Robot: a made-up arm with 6 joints. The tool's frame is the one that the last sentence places.
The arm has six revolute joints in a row. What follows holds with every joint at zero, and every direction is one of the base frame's. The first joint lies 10 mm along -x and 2 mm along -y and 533 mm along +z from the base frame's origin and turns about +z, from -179.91 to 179.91 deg. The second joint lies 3 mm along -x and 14 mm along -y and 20 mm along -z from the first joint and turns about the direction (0, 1, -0.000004), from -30.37 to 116.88 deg. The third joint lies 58 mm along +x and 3 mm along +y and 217 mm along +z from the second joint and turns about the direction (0, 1, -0.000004), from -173.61 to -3.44 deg. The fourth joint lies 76 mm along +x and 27 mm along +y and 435 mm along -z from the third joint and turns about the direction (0, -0.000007, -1), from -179.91 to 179.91 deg. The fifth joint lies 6 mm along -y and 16 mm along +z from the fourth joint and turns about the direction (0, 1, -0.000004), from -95.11 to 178.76 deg. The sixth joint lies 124 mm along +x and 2 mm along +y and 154 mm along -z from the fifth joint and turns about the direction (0, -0.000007, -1), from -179.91 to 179.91 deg. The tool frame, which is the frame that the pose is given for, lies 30 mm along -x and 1 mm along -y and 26 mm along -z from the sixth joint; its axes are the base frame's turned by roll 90, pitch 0 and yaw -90 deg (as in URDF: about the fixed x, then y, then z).
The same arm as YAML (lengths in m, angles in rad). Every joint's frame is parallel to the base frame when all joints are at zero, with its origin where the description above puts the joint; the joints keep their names.
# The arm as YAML. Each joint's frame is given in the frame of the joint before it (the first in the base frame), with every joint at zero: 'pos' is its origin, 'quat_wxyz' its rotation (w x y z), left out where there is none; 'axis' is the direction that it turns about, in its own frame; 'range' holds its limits. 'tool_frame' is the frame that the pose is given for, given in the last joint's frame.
length_unit: m
angle_unit: rad
joints:
  - joint: joint 1
    pos: [-0.01, -0.002, 0.533]
    axis: "+z"
    range: [-3.14, 3.14]
  - joint: joint 2
    pos: [-0.003, -0.014, -0.02]
    axis: "+y"
    range: [-0.5301, 2.0399]
  - joint: joint 3
    pos: [0.058, 0.003, 0.217]
    axis: "+y"
    range: [-3.0301, -0.06]
  - joint: joint 4
    pos: [0.076, 0.027, -0.435]
    axis: "-z"
    range: [-3.14, 3.14]
  - joint: joint 5
    pos: [0.0, -0.006, 0.016]
    axis: "+y"
    range: [-1.66, 3.12]
  - joint: joint 6
    pos: [0.124, 0.002, -0.154]
    axis: "-z"
    range: [-3.14, 3.14]
tool_frame:
  pos: [-0.03, -0.001, -0.026]
  quat_wxyz: [0.5, 0.5, -0.5, -0.5]

